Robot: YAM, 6 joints.
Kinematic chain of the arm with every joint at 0, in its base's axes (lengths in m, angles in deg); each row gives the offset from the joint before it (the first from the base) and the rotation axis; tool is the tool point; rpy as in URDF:
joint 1: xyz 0 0 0.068 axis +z
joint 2: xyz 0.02 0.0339 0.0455 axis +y
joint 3: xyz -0.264 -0.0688 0 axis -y
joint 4: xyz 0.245 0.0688 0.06 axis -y
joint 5: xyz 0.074 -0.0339 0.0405 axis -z
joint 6: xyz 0.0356 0 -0.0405 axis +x
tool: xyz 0 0 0 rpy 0 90 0
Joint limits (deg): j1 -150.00..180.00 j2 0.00..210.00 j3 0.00..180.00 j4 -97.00..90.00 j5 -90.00..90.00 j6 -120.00..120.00
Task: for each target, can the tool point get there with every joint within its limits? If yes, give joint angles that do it. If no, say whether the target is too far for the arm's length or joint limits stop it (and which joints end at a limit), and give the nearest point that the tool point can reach.
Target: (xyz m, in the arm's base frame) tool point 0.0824 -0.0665 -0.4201
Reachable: no: joint limits stop it (at a limit: joint 2) | nearest point 0.0992 -0.0800 -0.3594 | short by 0.064 m
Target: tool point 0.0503 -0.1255 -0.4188
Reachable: no: joint limits stop it (at a limit: joint 2) | nearest point 0.0558 -0.1392 -0.3666 | short by 0.054 m
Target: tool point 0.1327 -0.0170 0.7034
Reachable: yes | joints 3.92 86.42 140.76 15.64 46.96 39.76
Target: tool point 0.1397 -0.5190 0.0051
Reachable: yes | joints -76.02 155.33 110.74 -11.15 -16.56 68.03
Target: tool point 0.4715 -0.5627 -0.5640
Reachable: no: too far | nearest point 0.3142 -0.3750 -0.2888 | short by 0.368 m
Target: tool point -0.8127 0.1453 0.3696
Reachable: no: too far | nearest point -0.6068 0.1085 0.3031 | short by 0.219 m
